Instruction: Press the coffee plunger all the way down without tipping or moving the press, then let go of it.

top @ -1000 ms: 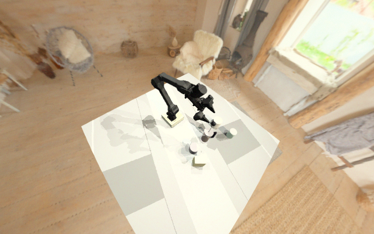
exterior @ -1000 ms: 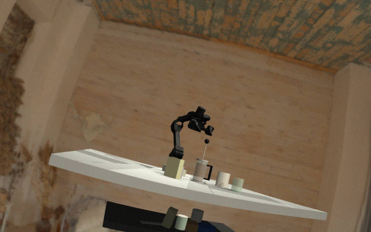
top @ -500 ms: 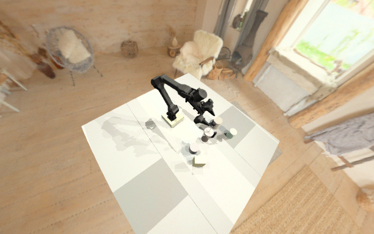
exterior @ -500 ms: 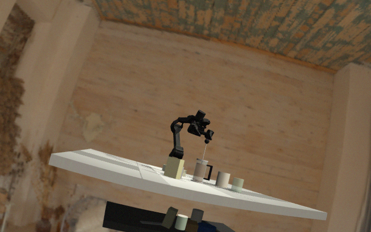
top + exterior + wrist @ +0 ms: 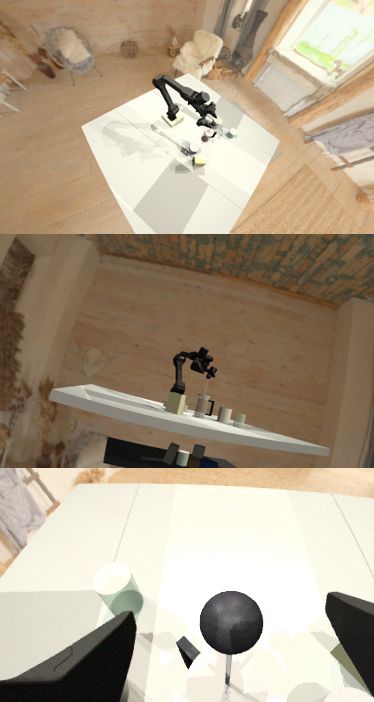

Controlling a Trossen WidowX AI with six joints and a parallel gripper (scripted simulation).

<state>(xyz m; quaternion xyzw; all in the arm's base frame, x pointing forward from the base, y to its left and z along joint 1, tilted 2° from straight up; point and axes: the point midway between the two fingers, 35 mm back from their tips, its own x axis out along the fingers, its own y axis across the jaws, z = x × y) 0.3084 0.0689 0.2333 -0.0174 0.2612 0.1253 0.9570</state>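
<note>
Right now the glass coffee press is 1 cm ahead of my gripper tip, 1 cm to the left of it and 14 cm below it. Round my gripper tip: grey cylinder 14 cm to the right, 23 cm below.
</note>
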